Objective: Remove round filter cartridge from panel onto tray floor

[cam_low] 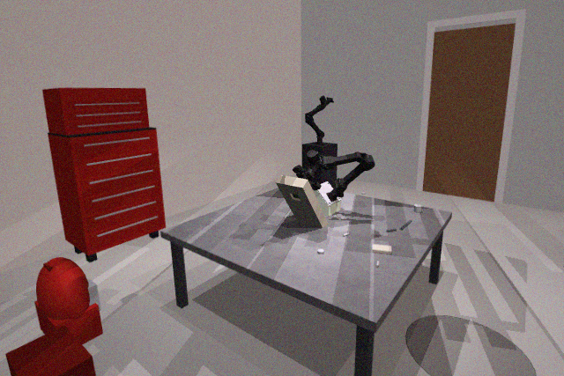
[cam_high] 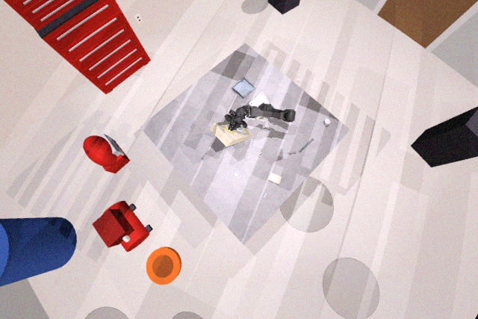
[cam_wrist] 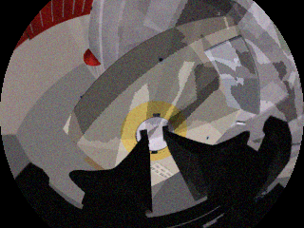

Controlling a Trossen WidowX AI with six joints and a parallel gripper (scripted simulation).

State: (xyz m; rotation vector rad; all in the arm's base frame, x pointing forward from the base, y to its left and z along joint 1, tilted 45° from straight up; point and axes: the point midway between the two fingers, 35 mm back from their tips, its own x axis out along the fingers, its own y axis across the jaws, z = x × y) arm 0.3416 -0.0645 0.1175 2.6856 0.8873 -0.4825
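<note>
My gripper tip is 1 cm short of the round filter cartridge and 1 cm above it. From my gripper tip the other things lie so: small block (46 cm to the left, 24 cm below, 8 cm behind); then beige service panel (8 cm below, 3 cm behind); then square tray (39 cm behind, 33 cm to the right, 24 cm below).
</note>
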